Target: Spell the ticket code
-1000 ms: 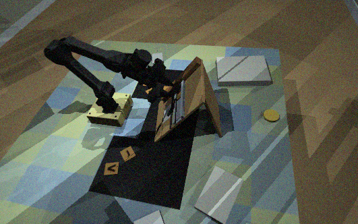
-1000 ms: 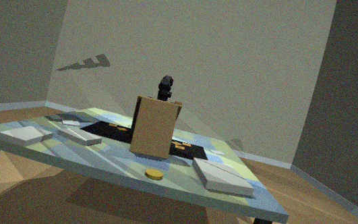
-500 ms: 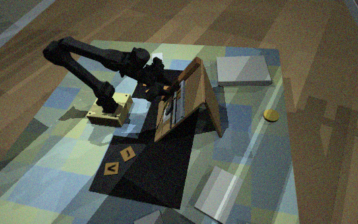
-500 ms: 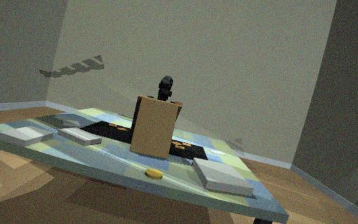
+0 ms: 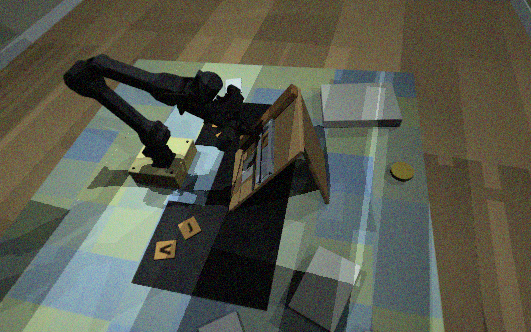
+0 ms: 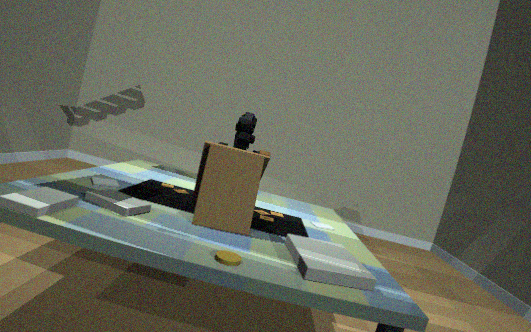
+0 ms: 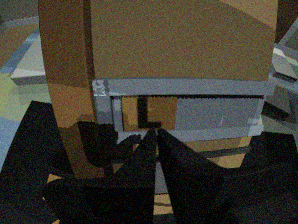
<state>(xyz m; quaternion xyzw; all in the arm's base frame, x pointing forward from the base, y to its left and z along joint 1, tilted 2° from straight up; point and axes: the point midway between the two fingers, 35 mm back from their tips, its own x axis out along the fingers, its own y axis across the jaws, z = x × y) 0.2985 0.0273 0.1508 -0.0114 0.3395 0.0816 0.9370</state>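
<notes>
My gripper tip is now 240 mm to the left of the j tile, 190 mm above it and 170 mm past it. Also, from my gripper tip: v tile (320 mm to the right, 220 mm behind, 190 mm below); white ticket (110 mm below, 40 mm to the right, 20 mm behind); black mat (200 mm below, 120 mm behind, 30 mm to the right).
</notes>
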